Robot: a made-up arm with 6 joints.
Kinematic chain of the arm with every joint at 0, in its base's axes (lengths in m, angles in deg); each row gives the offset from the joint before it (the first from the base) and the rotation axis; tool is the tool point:
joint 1: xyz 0 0 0.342 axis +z
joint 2: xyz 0.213 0 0 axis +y
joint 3: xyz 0 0 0.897 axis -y
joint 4: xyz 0 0 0.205 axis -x
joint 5: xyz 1.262 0 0 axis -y
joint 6: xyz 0.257 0 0 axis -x
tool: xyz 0 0 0
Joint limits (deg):
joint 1: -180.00..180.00
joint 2: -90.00..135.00
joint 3: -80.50..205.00
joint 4: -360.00..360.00
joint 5: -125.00..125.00
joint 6: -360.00..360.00
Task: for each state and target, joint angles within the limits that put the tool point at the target. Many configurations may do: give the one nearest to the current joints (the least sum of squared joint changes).
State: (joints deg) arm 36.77 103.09 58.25 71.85 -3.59 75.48
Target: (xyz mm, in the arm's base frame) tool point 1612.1 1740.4 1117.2
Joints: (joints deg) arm 48.25 45.46 43.82 70.56 -10.45 75.48
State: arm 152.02 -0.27 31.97 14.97 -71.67 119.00
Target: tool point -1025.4 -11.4 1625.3
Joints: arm 180.00 -24.41 -0.56 -2.54 -88.07 119.00
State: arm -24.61 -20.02 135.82 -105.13 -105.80 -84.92
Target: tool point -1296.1 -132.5 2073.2
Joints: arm 14.89 -28.63 98.79 -109.17 -57.60 -84.92
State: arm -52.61 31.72 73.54 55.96 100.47 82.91
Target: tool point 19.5 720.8 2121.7
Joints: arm -75.39 -4.13 113.31 56.34 110.26 82.91
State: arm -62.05 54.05 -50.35 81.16 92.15 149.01
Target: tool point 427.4 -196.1 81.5
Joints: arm -47.73 16.94 -80.50 118.86 125.00 149.01
